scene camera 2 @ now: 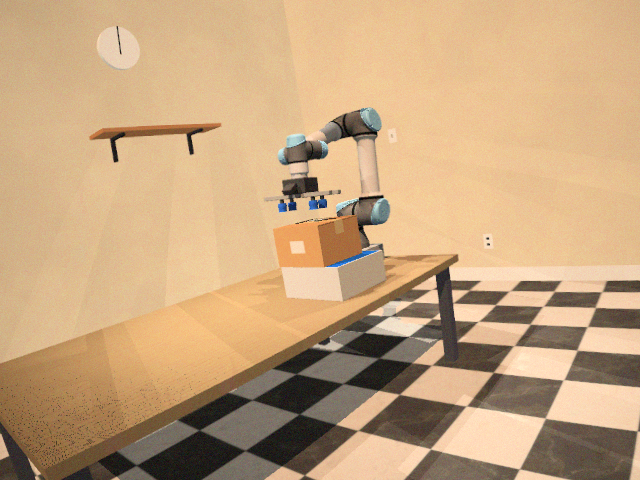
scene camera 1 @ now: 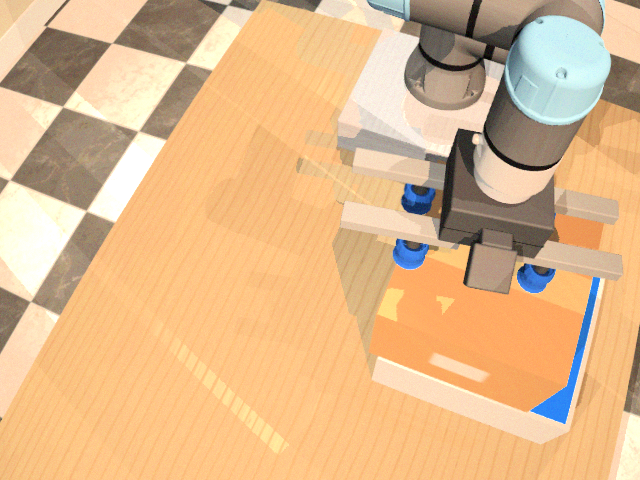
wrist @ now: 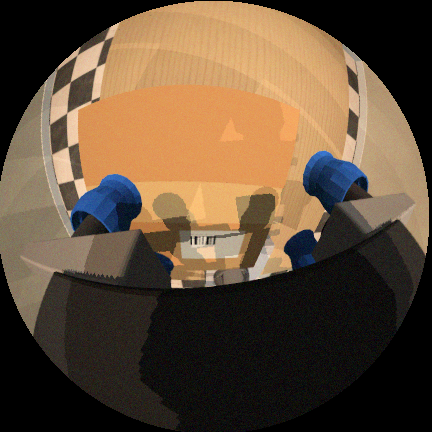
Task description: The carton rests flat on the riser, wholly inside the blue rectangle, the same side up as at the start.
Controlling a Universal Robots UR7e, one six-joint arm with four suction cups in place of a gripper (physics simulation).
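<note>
The orange-brown carton (scene camera 1: 465,330) (scene camera 2: 338,245) (wrist: 190,135) sits flat on the white riser (scene camera 1: 465,400) (scene camera 2: 312,283). The blue rectangle (scene camera 1: 555,405) (scene camera 2: 356,258) shows along the carton's right side and at the riser's near right corner in scene camera 1. The carton hides its other edges, so whether it is wholly inside cannot be told. A white label faces front; a barcode label shows in the wrist view. My gripper (scene camera 1: 476,237) (scene camera 2: 302,205) (wrist: 227,222) hangs above the carton, its blue cups apart from it and holding nothing.
The riser stands on the wooden table (scene camera 1: 180,289) (scene camera 2: 196,330), in front of the arm's pale base block (scene camera 1: 382,93). A wall shelf (scene camera 2: 155,130) and a clock (scene camera 2: 118,47) are on the wall behind.
</note>
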